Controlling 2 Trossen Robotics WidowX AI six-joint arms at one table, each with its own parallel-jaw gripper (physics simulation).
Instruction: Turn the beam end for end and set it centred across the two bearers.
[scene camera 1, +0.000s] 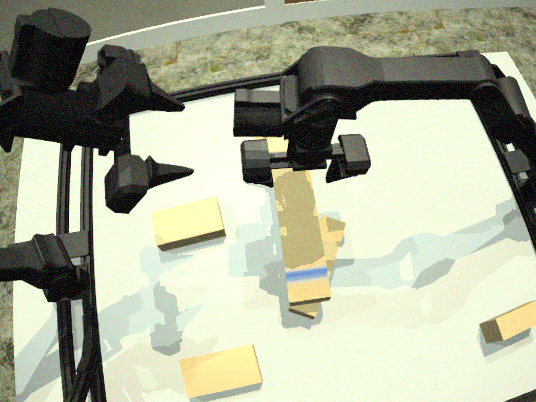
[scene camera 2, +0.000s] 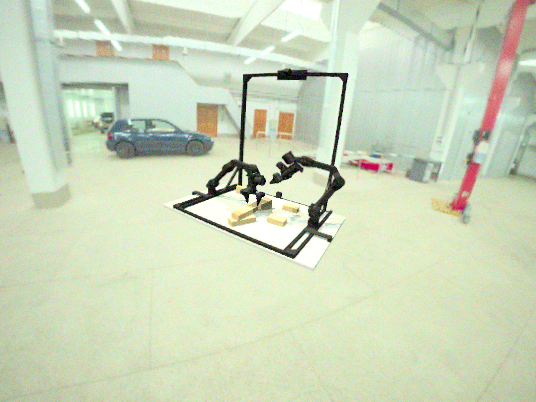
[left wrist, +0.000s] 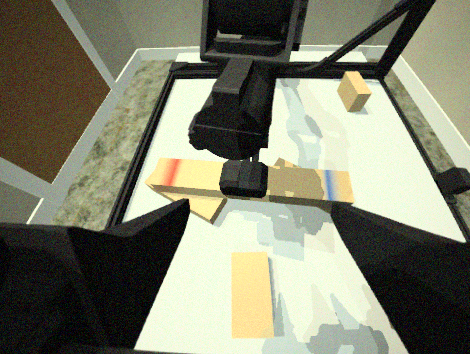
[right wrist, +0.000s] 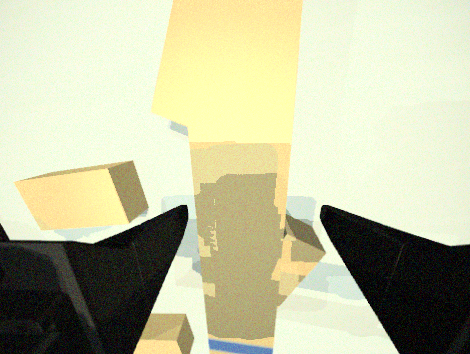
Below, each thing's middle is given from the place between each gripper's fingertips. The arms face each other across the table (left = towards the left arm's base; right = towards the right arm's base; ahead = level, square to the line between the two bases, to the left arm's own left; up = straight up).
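The beam (scene camera 1: 307, 279) has my left gripper 130 mm to the left of it and 10 mm short of it, and that gripper is also 220 mm above it.
As for my right gripper, it is 1 cm to the right of the beam and 2 cm above it.
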